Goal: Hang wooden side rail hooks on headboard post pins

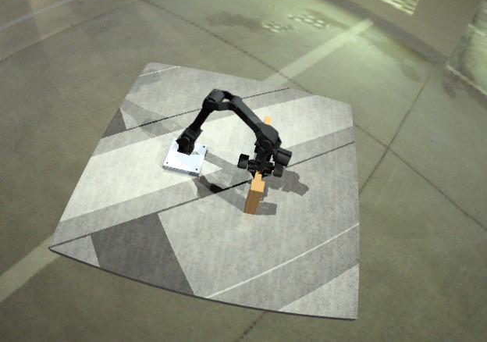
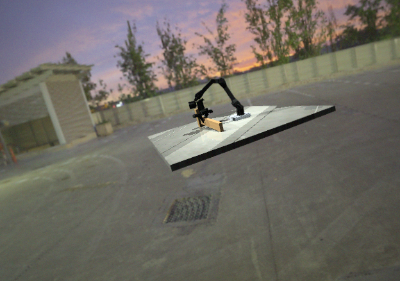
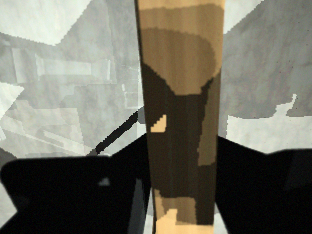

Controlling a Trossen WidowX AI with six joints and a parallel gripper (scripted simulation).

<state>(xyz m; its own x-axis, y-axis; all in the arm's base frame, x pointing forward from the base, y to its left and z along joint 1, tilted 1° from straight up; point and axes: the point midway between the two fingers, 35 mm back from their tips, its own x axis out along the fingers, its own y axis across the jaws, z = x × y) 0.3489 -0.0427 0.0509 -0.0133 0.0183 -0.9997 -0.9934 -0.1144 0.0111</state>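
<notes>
My gripper tip is 10 mm short of the wooden headboard post, 130 mm to the left of it and 40 mm below it.
</notes>
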